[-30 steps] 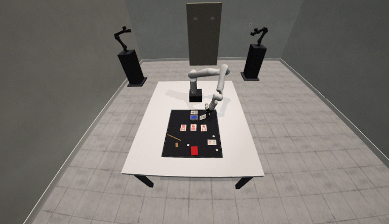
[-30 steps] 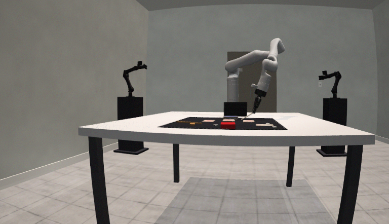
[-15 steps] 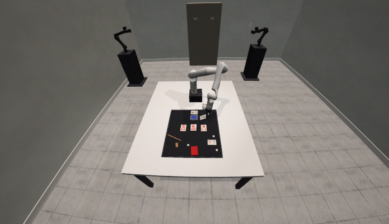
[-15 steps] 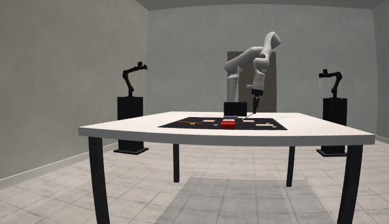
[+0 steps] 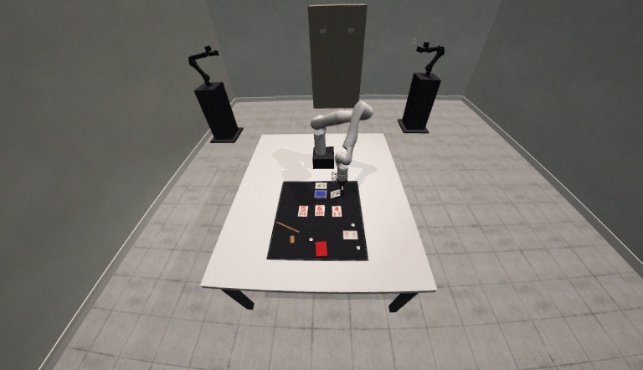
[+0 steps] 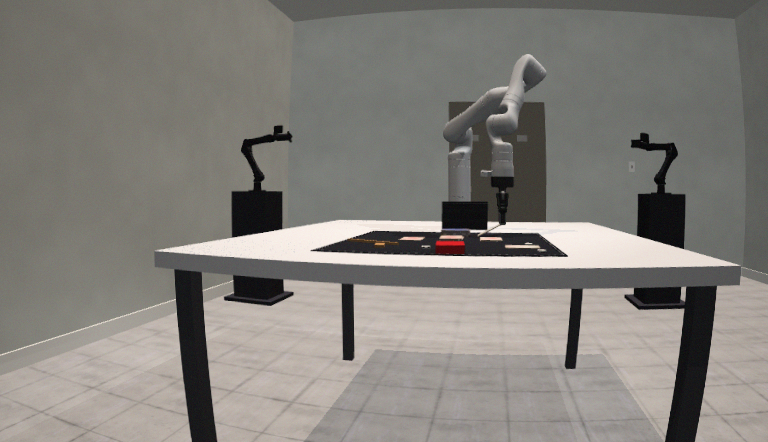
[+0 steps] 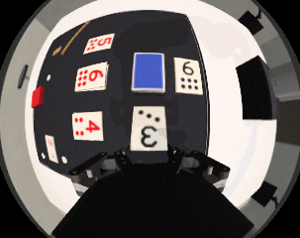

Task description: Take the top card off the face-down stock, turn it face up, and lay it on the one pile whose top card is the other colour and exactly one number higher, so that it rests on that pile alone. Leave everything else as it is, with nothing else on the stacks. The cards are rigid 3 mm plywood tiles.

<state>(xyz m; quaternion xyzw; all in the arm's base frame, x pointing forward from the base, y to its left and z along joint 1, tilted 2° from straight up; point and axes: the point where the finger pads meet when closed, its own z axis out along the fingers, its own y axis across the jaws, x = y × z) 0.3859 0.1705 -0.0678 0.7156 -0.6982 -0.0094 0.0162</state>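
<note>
The blue-backed card is 4 cm to the right of my hand and 3 cm below it. Also, from my hand: black mat (17 cm ahead, 16 cm to the right, 6 cm below); black 6 card (16 cm to the right, 9 cm behind, 4 cm below); red block (43 cm ahead, 13 cm to the right, 4 cm below).
</note>
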